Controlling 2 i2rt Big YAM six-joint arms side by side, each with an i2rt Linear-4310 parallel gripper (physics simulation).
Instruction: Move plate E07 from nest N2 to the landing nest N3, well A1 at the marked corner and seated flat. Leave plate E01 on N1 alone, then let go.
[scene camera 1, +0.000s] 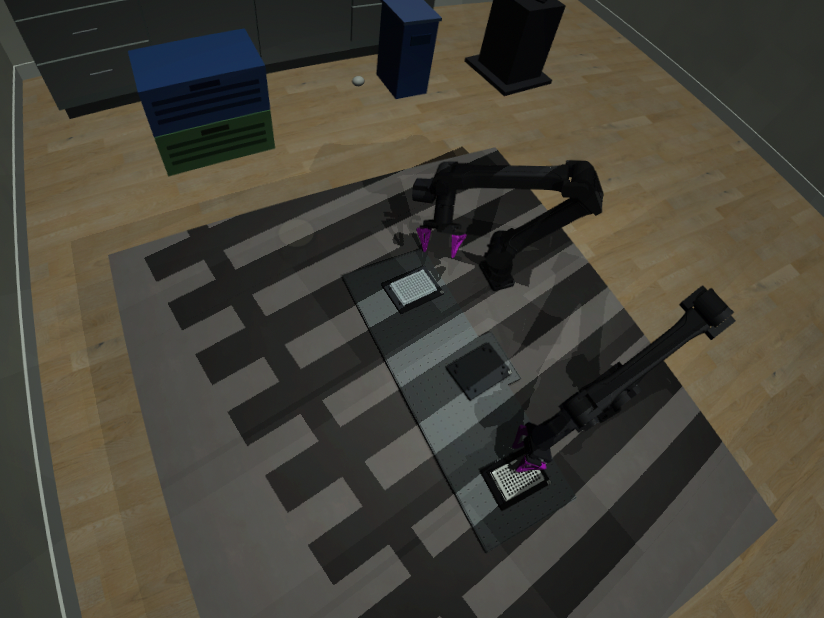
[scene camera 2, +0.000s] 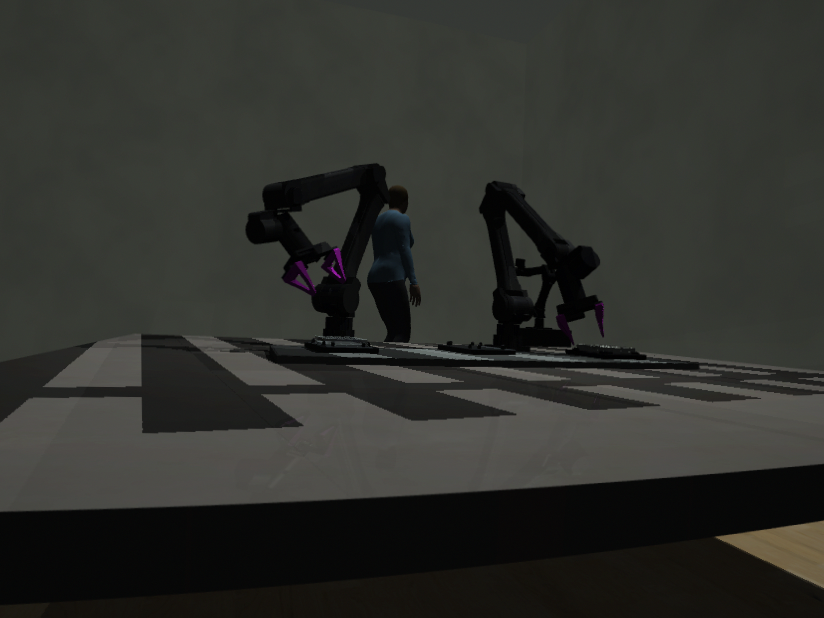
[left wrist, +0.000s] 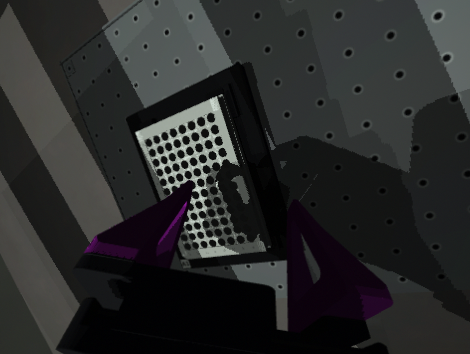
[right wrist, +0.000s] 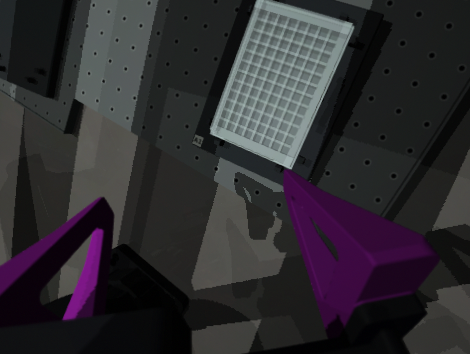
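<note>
A pale plate with round dark wells (scene camera 1: 511, 487) (scene camera 2: 602, 347) (left wrist: 182, 150) lies in a black nest (left wrist: 182, 101) at the lower right of scene camera 1. A clear-topped plate with square wells (scene camera 1: 412, 287) (scene camera 2: 340, 341) (right wrist: 285, 75) lies in another nest (right wrist: 250, 153). Plate and nest names are not readable. The middle nest (scene camera 1: 480, 369) (scene camera 2: 479, 347) is bare. My left gripper (scene camera 1: 518, 457) (scene camera 2: 587, 338) (left wrist: 241, 196) is open and empty above the round-well plate, one finger over its wells. My right gripper (scene camera 1: 439, 253) (scene camera 2: 329, 286) (right wrist: 196, 191) is open and empty, above and beside the clear-topped plate.
All three nests stand in a row on a perforated board (scene camera 1: 435, 429) on the striped table. An A1 label (right wrist: 198, 140) marks a corner of the clear-topped plate's nest. A person (scene camera 2: 394, 246) stands behind the arms. Blue and green cabinets (scene camera 1: 203, 86) stand beyond the table.
</note>
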